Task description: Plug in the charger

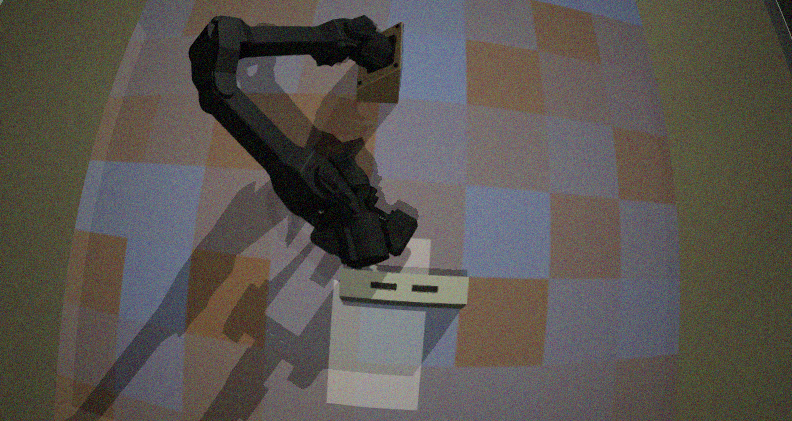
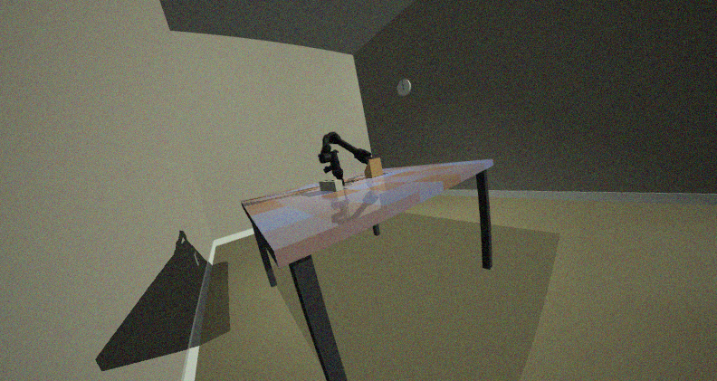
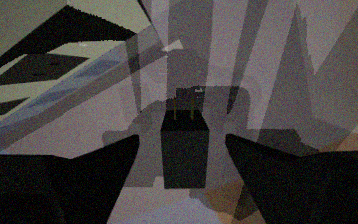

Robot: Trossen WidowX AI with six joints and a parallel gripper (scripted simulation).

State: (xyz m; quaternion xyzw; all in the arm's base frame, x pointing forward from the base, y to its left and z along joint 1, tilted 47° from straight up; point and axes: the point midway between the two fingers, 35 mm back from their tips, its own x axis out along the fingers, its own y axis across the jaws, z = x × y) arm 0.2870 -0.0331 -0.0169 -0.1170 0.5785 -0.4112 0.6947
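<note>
Right now my gripper tip is 1 cm to the left of the dark two-prong charger, 1 cm below it and 1 cm short of it.
</note>
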